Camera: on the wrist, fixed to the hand. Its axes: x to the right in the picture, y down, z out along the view.
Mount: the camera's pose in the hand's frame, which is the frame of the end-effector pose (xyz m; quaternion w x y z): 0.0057 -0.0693 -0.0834 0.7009 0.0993 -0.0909 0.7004
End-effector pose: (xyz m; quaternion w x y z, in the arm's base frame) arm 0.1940 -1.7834 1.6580 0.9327 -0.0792 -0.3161 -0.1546
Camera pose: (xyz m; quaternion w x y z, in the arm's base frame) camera 0.2220 -1.8703 1.5993 0.7412 -0.1983 -0.2662 0.5835
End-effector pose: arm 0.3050 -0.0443 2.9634 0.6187 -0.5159 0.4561 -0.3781
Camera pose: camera 0.2273 -0.0867 3.0263 0.7912 -0.0151 0.5873 0.1699
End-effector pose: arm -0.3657 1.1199 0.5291 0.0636 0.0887 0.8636 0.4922
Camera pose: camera -0.3940 1.0165 0.5116 0.2305 -0.7181 -0.5863 -0.2957
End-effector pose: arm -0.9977 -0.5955 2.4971 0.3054 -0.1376 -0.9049 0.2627
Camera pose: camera -0.9561 -0.6176 2.5949 0.0385 0.6760 0.5395 -0.5004
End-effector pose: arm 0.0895 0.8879 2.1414 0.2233 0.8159 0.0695 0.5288
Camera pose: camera 0.0259 0.9759 2.1442 0.2886 -0.6908 0.4905 -0.4460
